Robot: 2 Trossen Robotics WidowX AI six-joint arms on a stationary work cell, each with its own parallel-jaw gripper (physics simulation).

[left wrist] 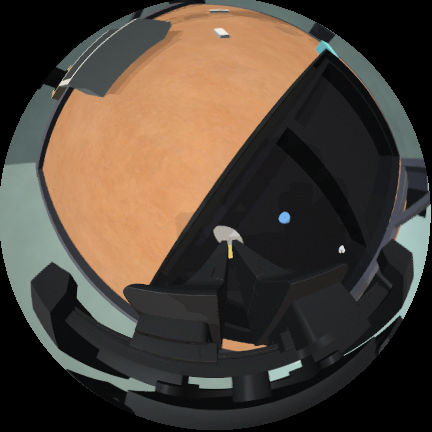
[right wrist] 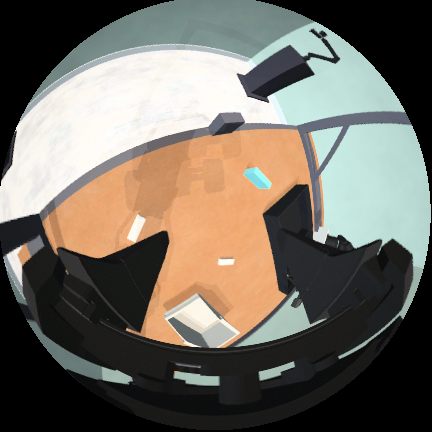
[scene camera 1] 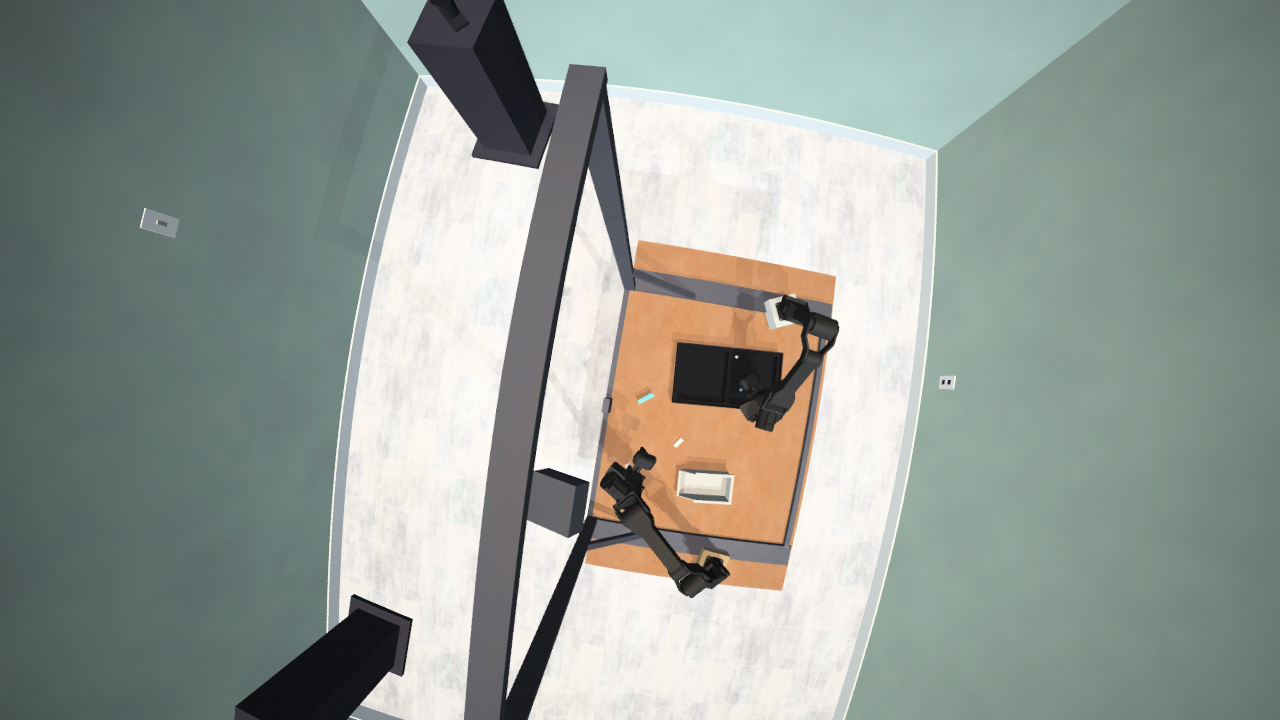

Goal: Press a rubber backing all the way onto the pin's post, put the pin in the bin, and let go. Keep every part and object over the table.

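Frame: origin at the left arm's base, x right, y back, z down, level; centimetres.
Seen in the pictures: left gripper, fingertip midpoint: [left wrist: 228, 244]; right gripper, fingertip midpoint: [right wrist: 223, 235]; left arm's base, origin of the base link: [right wrist: 325, 241] [scene camera 1: 785, 310]; right arm's base, origin of the base link: [scene camera 1: 712, 565].
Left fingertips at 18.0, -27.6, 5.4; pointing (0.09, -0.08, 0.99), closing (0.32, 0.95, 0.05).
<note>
Pixels of each thing's top centre, then the offset from my left fingertips to it, as dx, dy, dz. "pt": a spot on its surface instead.
- small yellow rubber backing, middle of its top: [left wrist: 229, 254] -0.6, +0.2, -0.4
- black tray, middle of its top: [left wrist: 361, 202] [scene camera 1: 729, 377] [right wrist: 301, 246] +7.1, +10.0, -2.8
- grey leaf-shaped pin, middle of its top: [left wrist: 230, 242] -0.1, +0.2, +0.8
- blue backing, middle of its top: [left wrist: 288, 220] [scene camera 1: 741, 389] +3.1, +4.6, +0.7
- white backing, middle of its top: [left wrist: 343, 250] [scene camera 1: 736, 356] +1.7, +16.2, +1.1
- off-white bin, surface spot: [left wrist: 120, 57] pt +20.8, -21.2, -0.4
- cyan block, middle of its top: [right wrist: 263, 177] [scene camera 1: 645, 398] +36.7, +10.0, -1.1
- small white block, middle of its top: [left wrist: 220, 30] [right wrist: 226, 261] [scene camera 1: 678, 442] +29.4, -8.4, +1.5
My left gripper [left wrist: 228, 244] is shut on a small yellow rubber backing [left wrist: 230, 251], low over the black tray [scene camera 1: 698, 371] [left wrist: 312, 172] [right wrist: 298, 202]. The grey leaf-shaped pin [left wrist: 225, 233] is right at the fingertips, near the tray's long wall. Its post meets the fingertips in the picture; whether it enters the backing is hidden. A blue backing [scene camera 1: 740, 389] [left wrist: 284, 217] and a white backing [scene camera 1: 736, 357] [left wrist: 342, 249] lie in the same compartment. My right gripper [right wrist: 223, 235] is open and empty, away from the tray. The off-white bin [scene camera 1: 705, 486] [left wrist: 120, 57] [right wrist: 202, 320] stands apart from the tray.
A cyan block [scene camera 1: 645, 397] [left wrist: 327, 48] [right wrist: 257, 178] and a small white block [scene camera 1: 678, 442] [left wrist: 221, 33] [right wrist: 226, 261] lie on the table. Another white block [left wrist: 219, 10] [right wrist: 136, 228] lies farther off. A divider splits the tray. Dark frame rails edge the table.
</note>
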